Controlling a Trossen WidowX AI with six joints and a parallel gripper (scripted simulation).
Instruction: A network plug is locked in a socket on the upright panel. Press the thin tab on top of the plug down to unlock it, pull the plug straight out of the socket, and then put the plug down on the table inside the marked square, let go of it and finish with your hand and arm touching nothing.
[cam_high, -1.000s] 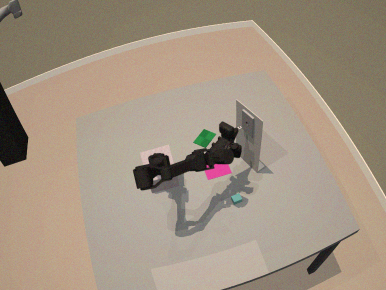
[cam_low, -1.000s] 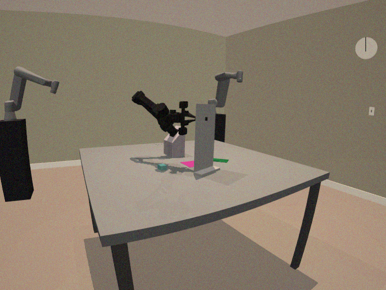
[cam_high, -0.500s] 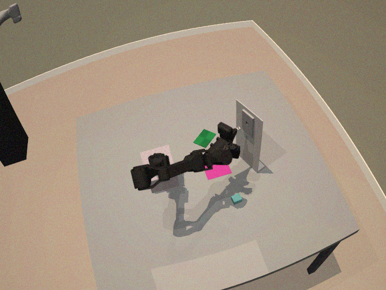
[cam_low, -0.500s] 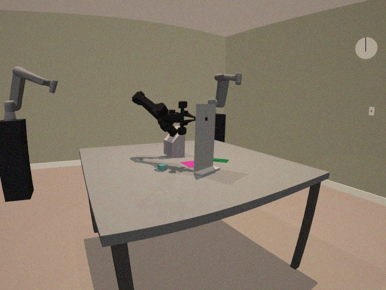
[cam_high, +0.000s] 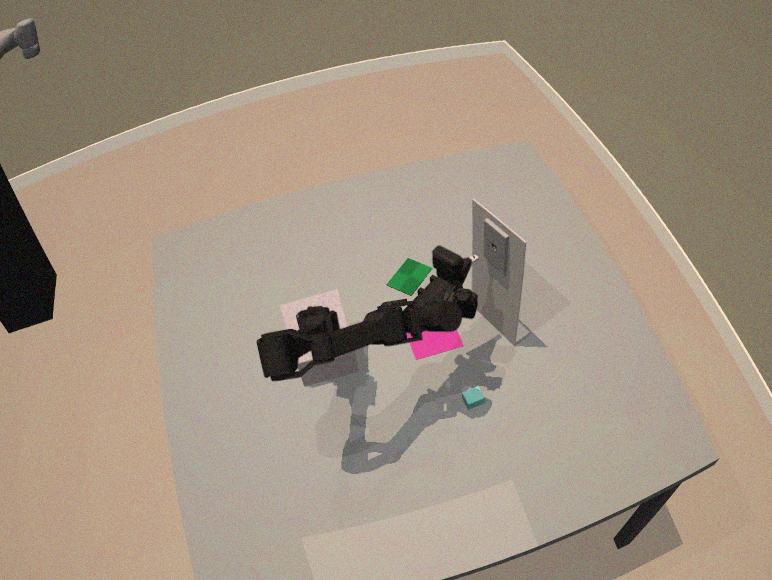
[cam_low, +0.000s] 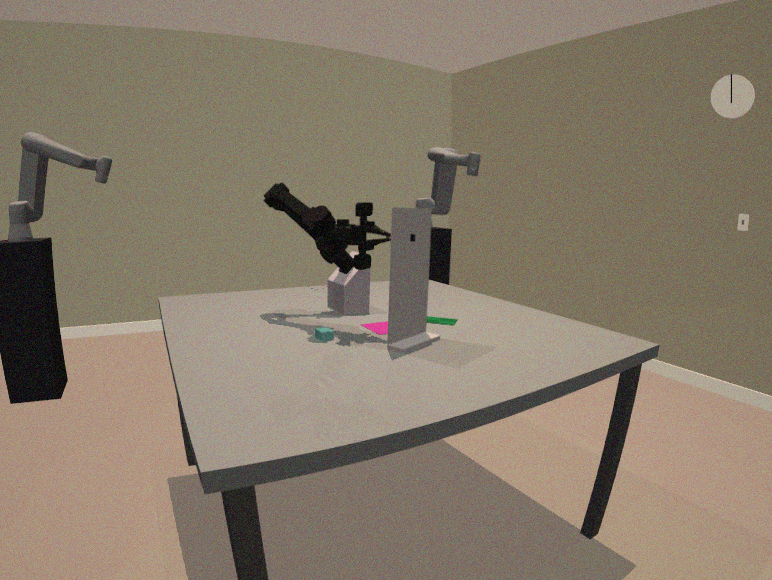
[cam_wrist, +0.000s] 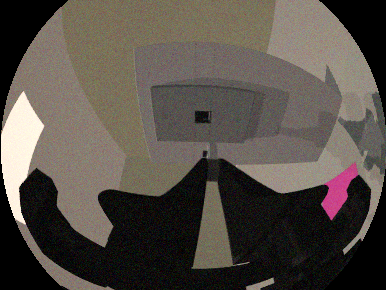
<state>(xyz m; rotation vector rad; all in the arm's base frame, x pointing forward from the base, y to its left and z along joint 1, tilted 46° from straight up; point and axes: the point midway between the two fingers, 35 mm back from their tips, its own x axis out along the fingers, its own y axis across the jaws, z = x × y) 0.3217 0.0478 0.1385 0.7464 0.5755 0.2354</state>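
Right now the magenta square is 28 cm below my gripper tip, 8 cm behind it and 4 cm to the left of it. The rest, counted from my gripper tip: grey panel: 11 cm below, 8 cm ahead, 2 cm to the left; then teal block: 26 cm below, 17 cm to the right, 5 cm behind; then grey plug: right at my gripper tip.
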